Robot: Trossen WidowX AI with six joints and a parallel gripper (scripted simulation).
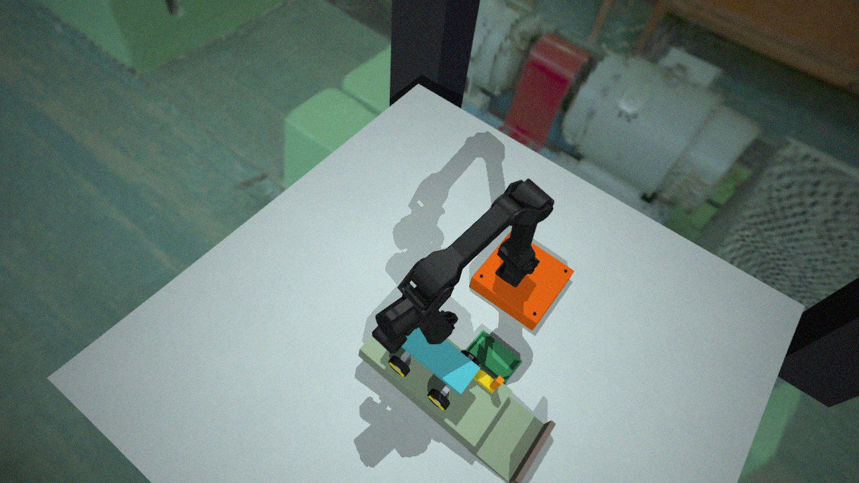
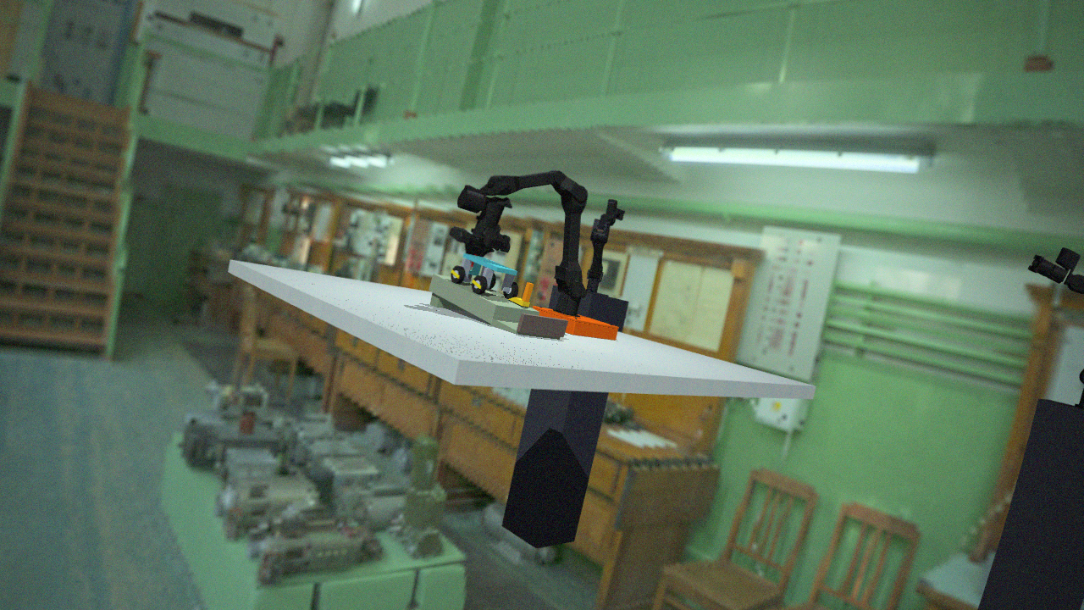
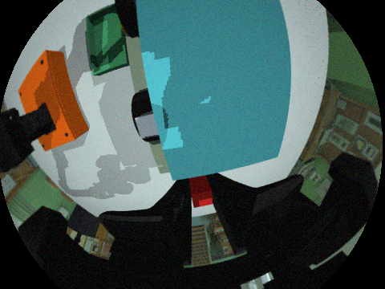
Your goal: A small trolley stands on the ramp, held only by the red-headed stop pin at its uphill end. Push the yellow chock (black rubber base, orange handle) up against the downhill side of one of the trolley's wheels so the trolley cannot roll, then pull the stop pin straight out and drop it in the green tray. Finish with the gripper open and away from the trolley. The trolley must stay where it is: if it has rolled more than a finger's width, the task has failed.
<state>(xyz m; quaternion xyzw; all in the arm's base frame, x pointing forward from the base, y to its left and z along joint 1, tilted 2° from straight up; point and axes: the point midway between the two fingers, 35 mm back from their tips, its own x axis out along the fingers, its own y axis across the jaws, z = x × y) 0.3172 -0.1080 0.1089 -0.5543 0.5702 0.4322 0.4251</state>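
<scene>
Now: gripper tip 30 mm past the yellow chock, 220 mm to the right of it and 50 mm above it. Also, from my gripper tip: brown lip: 20 mm ahead, 380 mm to the left, 100 mm below; then red-headed stop pin: right at my gripper tip; then cyan trolley: 20 mm ahead, 110 mm to the left, 20 mm below.
</scene>
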